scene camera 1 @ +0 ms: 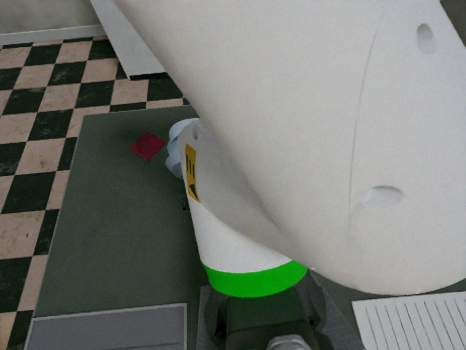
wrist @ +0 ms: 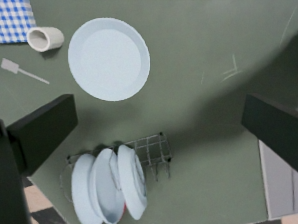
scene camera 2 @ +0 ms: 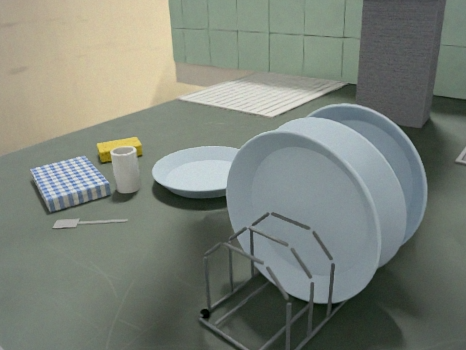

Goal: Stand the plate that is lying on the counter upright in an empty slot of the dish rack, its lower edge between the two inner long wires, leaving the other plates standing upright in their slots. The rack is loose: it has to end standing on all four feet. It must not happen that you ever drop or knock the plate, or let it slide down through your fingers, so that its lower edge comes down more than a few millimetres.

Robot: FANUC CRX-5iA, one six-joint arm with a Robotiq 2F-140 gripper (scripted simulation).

Observation:
In view: my gripper [wrist: 159, 109], a pale blue plate [scene camera 2: 201, 172], a white cup [scene camera 2: 125, 165], a pale blue plate [scene camera 2: 292, 174], a pale blue plate [scene camera 2: 373, 169] and a pale blue plate [scene camera 2: 394, 145].
The white cup also shows in the wrist view [wrist: 44, 38].

